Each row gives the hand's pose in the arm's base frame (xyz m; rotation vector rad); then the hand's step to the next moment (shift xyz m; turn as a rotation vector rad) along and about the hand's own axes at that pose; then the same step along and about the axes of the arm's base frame.
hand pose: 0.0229 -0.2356 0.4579 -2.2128 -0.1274 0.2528
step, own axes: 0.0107 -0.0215 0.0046 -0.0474 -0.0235 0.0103
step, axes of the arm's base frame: 0.0093 0.0186 0.0129 -0.0485 0.0137 0.0190
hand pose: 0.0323 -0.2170 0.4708 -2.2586 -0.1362 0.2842
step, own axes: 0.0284 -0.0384 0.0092 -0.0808 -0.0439 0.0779
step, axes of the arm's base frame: 0.0251 0.0371 0.0191 -0.0978 0.0704 -0.0024
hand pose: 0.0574 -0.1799 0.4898 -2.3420 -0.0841 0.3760
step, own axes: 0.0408 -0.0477 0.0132 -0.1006 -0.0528 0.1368
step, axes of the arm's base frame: 0.0375 0.0501 0.0143 -0.1335 0.1132 -0.0312
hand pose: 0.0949 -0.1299 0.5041 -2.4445 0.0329 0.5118
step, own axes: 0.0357 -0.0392 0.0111 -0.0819 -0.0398 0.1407
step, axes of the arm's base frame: 0.0348 0.0415 0.0016 -0.1195 0.1070 -0.0485
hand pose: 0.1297 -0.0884 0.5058 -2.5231 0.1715 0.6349
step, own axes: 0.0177 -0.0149 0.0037 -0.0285 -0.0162 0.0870
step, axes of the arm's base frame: 0.0177 0.0147 -0.0042 -0.0564 0.0591 -0.0443
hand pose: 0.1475 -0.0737 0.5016 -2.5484 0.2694 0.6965
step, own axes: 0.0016 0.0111 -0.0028 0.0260 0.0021 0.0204
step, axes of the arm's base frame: -0.0008 -0.0111 -0.0031 0.0128 0.0068 -0.0298
